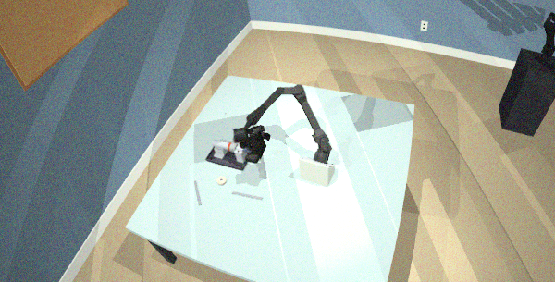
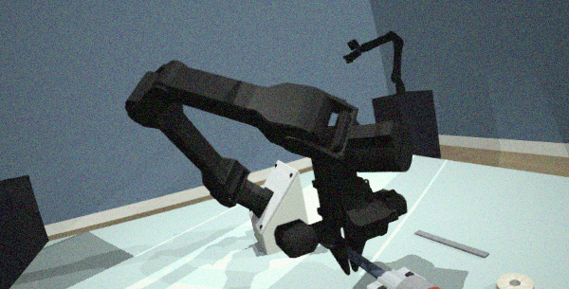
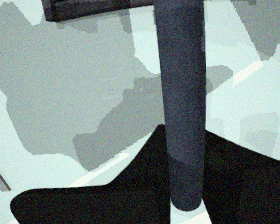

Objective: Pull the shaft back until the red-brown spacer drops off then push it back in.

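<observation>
Right now the shaft is 7 cm ahead of my gripper tip and 3 cm above it. The rest, counted from my gripper tip: fixture (20 cm ahead, 1 cm to the left); red-brown spacer (17 cm ahead, 3 cm above, 1 cm to the left); cream washer (18 cm to the left, 15 cm ahead, 4 cm below).
</observation>
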